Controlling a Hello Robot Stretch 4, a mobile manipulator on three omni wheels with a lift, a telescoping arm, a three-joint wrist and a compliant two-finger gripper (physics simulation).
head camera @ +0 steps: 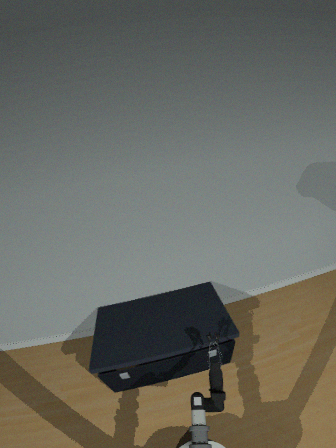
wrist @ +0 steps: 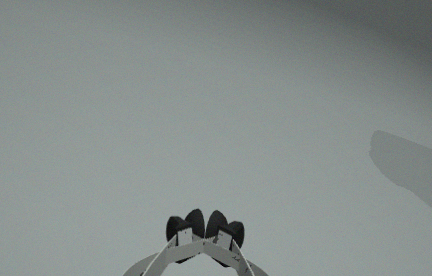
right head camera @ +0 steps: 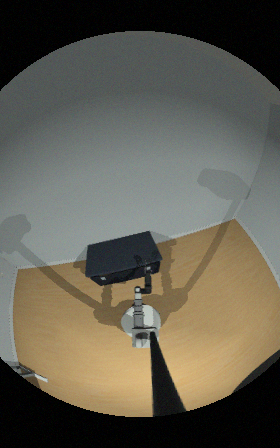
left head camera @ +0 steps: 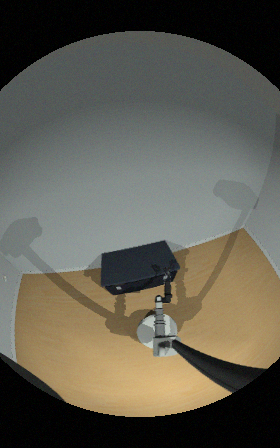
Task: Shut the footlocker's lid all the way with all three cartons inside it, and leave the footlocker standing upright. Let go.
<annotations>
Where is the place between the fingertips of my gripper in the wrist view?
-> At 205, 226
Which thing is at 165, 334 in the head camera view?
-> A dark navy footlocker.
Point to a dark navy footlocker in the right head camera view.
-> At 123, 257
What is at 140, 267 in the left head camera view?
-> A dark navy footlocker.
</annotations>
